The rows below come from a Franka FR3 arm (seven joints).
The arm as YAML. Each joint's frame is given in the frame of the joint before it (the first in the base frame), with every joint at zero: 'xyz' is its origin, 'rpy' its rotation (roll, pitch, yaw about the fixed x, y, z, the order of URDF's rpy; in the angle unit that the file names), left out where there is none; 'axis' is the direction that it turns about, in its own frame. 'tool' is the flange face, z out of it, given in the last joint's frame.
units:
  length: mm
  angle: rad
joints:
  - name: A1
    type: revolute
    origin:
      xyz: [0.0, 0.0, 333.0]
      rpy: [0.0, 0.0, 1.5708]
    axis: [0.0, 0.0, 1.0]
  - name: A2
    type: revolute
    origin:
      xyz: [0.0, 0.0, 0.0]
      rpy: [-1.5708, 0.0, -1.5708]
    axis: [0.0, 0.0, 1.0]
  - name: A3
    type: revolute
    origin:
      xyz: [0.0, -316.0, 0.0]
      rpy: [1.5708, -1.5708, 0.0]
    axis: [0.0, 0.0, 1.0]
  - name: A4
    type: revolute
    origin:
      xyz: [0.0, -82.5, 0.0]
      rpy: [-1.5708, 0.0, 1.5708]
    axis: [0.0, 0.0, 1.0]
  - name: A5
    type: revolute
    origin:
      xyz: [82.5, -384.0, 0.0]
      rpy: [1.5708, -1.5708, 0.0]
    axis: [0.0, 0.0, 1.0]
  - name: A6
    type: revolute
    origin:
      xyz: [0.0, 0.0, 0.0]
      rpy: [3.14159, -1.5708, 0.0]
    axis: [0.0, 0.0, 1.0]
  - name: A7
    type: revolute
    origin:
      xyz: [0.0, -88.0, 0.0]
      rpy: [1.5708, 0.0, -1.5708]
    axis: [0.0, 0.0, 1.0]
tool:
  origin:
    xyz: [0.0, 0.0, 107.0]
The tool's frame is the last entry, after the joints.
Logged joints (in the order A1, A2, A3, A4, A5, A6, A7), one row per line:
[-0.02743 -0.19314 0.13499 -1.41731 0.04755 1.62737 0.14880]
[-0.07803 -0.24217 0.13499 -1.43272 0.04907 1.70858 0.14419]
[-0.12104 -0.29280 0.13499 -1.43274 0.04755 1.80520 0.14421]
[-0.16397 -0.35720 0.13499 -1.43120 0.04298 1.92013 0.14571]
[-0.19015 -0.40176 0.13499 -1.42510 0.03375 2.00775 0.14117]
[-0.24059 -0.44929 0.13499 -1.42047 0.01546 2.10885 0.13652]
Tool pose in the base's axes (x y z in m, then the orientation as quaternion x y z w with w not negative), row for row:
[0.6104 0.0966 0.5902 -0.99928 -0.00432 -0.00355 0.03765]
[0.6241 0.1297 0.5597 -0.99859 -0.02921 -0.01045 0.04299]
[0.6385 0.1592 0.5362 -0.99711 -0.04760 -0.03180 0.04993]
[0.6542 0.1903 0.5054 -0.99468 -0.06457 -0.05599 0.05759]
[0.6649 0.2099 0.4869 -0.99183 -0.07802 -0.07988 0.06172]
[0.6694 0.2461 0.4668 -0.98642 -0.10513 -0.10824 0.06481]
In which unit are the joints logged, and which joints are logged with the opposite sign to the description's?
The joints are logged in radians. Opposite sign: A1, A2.
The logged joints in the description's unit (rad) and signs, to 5 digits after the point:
[0.02743 0.19314 0.13499 -1.41731 0.04755 1.62737 0.14880]
[0.07803 0.24217 0.13499 -1.43272 0.04907 1.70858 0.14419]
[0.12104 0.29280 0.13499 -1.43274 0.04755 1.80520 0.14421]
[0.16397 0.35720 0.13499 -1.43120 0.04298 1.92013 0.14571]
[0.19015 0.40176 0.13499 -1.42510 0.03375 2.00775 0.14117]
[0.24059 0.44929 0.13499 -1.42047 0.01546 2.10885 0.13652]

